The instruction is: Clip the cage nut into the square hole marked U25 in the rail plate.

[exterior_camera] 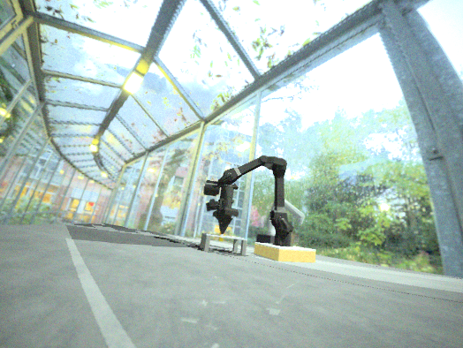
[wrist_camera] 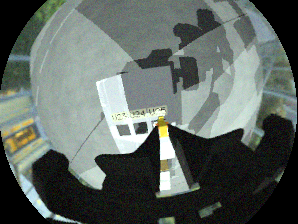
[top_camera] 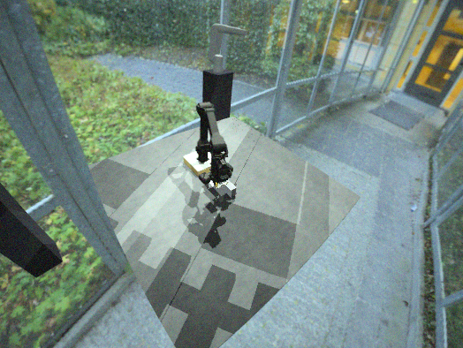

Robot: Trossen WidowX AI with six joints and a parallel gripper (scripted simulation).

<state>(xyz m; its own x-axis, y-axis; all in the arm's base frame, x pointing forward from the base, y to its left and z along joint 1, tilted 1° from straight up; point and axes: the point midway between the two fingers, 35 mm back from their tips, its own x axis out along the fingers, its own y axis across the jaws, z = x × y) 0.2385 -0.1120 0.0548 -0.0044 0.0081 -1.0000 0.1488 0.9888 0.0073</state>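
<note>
The yellow cage nut lies 10 mm below my gripper tip. From my gripper tip the other things lie so: label strip (30 mm ahead, 30 mm to the left, 10 mm below).
</note>
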